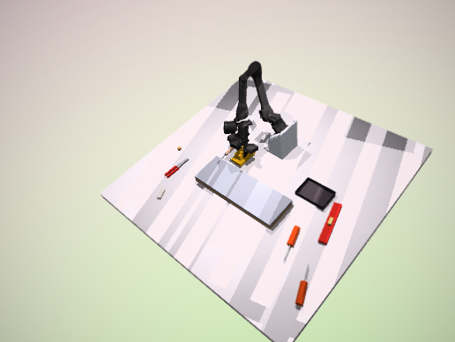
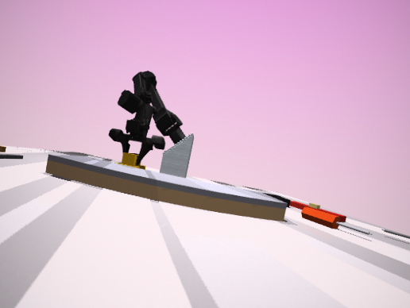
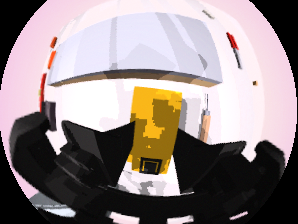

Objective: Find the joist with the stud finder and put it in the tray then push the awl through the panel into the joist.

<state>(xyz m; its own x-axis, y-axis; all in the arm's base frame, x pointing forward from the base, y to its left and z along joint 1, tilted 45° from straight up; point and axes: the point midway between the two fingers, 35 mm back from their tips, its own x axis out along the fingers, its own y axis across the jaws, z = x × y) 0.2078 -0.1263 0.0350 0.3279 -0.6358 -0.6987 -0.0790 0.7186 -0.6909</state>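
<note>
Right now the awl is 30 mm ahead of my gripper tip, 110 mm to the right of it and 30 mm below it. The rest, counted from my gripper tip: stud finder: 20 mm behind, 20 mm above; dark tray: 90 mm behind, 450 mm to the left, 30 mm below; small tan block: 190 mm ahead, 350 mm to the right, 30 mm below.
</note>
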